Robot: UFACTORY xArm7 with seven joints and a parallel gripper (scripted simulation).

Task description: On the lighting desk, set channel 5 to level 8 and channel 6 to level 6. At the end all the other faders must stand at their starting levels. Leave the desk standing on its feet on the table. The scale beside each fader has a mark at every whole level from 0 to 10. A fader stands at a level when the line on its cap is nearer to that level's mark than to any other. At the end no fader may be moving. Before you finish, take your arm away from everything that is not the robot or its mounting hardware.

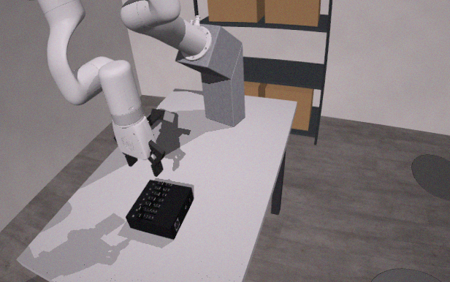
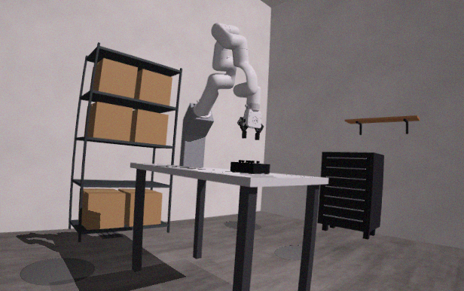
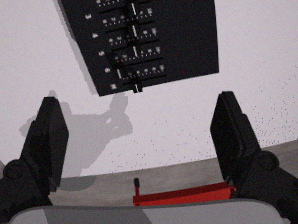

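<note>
Now: hand 5 cm short of the channel 6 fader cap, 3 cm to the left of it and 13 cm above it. Round my hand: channel 5 fader cap: 2 cm ahead, 1 cm to the right, 13 cm below; master fader cap: 7 cm ahead, 2 cm to the right, 13 cm below.
</note>
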